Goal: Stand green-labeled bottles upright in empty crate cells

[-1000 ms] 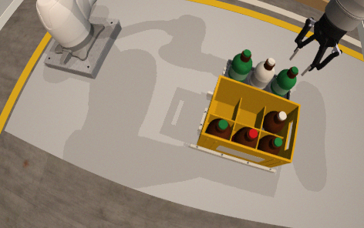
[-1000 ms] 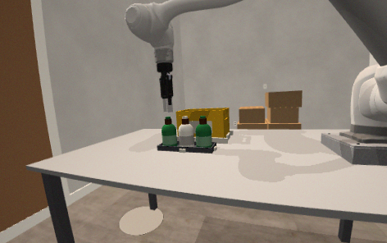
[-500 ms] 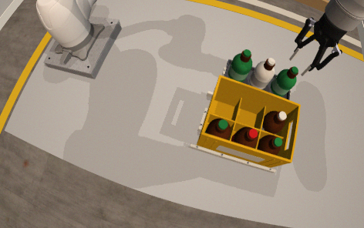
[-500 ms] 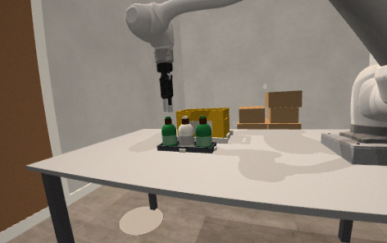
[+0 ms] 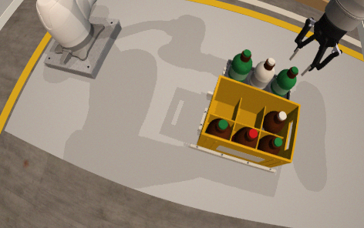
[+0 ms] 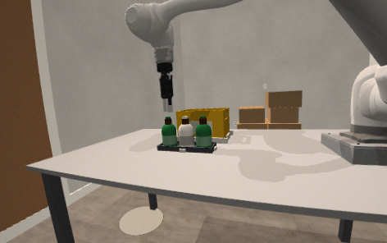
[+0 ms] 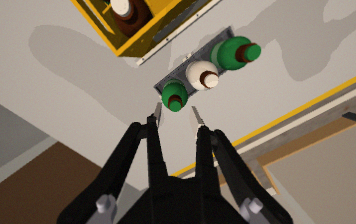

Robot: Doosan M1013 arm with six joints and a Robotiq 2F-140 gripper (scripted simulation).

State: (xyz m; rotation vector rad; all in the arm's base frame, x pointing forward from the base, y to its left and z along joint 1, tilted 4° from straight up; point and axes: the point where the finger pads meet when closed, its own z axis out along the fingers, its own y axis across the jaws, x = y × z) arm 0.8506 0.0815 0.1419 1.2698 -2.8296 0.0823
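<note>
My hand is 13 cm above the white-labeled bottle and 9 cm past it. From my hand the other things lie so: brown bottle 18 cm to the right, 13 cm below, 2 cm behind; then yellow crate 23 cm to the right, 13 cm below, 11 cm behind; then dark tray 20 cm below, 9 cm behind.
</note>
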